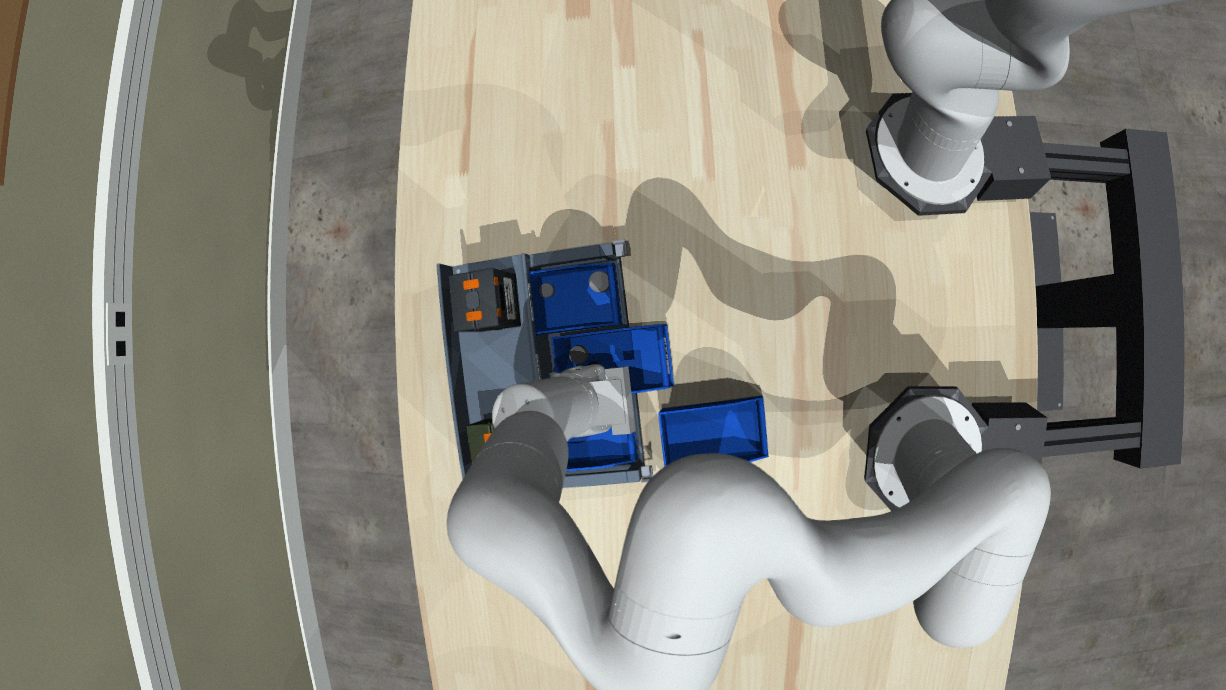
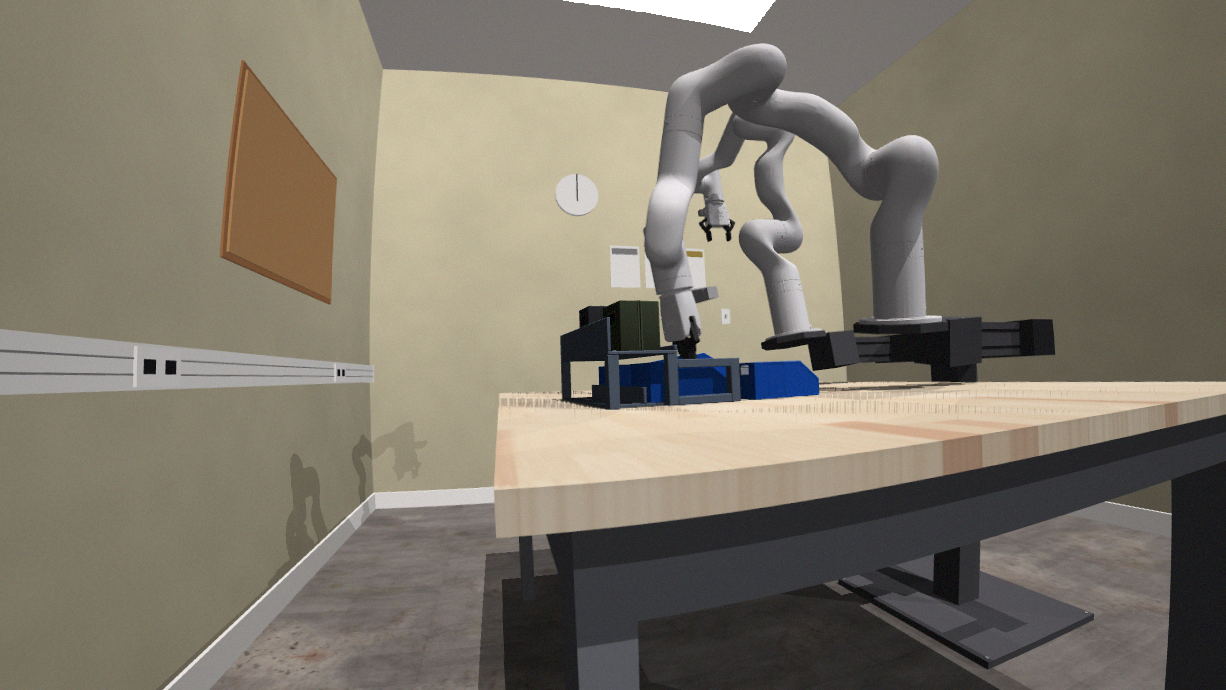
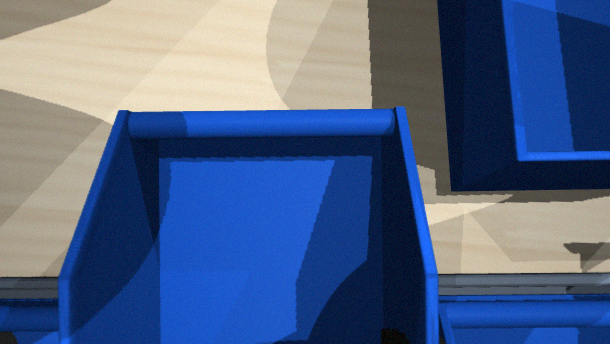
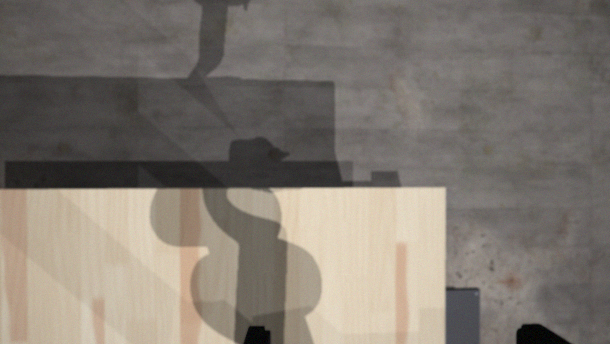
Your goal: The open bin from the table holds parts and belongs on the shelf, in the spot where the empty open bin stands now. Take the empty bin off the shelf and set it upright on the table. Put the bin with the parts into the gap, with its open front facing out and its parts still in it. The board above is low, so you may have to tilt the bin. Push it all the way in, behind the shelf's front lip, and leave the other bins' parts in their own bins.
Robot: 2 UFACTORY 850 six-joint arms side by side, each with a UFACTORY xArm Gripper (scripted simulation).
Scene:
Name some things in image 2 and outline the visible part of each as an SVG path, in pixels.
The left gripper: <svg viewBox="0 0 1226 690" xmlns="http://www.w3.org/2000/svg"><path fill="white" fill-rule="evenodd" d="M660 296L661 320L665 340L672 342L672 345L677 345L680 358L697 359L696 344L700 342L699 336L702 333L697 306L692 294L693 291L684 290Z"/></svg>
The right gripper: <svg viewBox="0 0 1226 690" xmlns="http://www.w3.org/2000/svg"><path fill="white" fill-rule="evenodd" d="M708 203L704 211L705 219L699 222L700 227L706 233L707 241L710 242L712 240L711 228L722 227L726 231L727 242L730 241L732 238L731 231L734 228L735 222L729 219L726 205L720 201Z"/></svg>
A grey shelf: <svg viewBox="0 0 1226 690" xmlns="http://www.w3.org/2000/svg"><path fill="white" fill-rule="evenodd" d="M560 336L562 400L609 410L632 407L741 401L740 375L749 375L748 365L742 365L739 368L739 358L678 359L677 345L660 347L661 350L611 351L610 317ZM728 366L726 367L727 394L679 396L678 368ZM570 362L604 361L606 385L592 385L592 397L571 398ZM663 355L665 402L647 402L646 387L620 386L619 360Z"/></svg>

